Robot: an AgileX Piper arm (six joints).
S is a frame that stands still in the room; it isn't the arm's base.
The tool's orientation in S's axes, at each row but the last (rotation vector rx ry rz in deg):
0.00 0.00 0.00
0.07 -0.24 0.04
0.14 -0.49 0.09
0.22 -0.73 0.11
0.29 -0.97 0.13
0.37 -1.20 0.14
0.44 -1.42 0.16
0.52 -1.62 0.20
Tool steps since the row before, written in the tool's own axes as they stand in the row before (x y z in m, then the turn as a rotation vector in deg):
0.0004 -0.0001 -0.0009 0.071 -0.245 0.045
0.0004 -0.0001 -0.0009 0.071 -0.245 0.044
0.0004 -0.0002 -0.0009 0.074 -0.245 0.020
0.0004 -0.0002 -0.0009 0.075 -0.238 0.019
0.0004 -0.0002 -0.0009 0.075 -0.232 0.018
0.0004 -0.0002 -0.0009 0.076 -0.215 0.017
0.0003 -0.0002 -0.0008 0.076 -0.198 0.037
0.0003 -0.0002 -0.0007 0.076 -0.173 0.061
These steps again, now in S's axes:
0.0004 -0.0001 -0.0009 0.071 -0.245 0.045
0.0004 -0.0001 -0.0009 0.071 -0.245 0.044
0.0004 -0.0002 -0.0009 0.074 -0.245 0.020
0.0004 -0.0002 -0.0009 0.075 -0.238 0.019
0.0004 -0.0002 -0.0009 0.075 -0.232 0.018
0.0004 -0.0002 -0.0009 0.076 -0.215 0.017
0.0003 -0.0002 -0.0008 0.076 -0.198 0.037
0.0003 -0.0002 -0.0007 0.075 -0.173 0.062

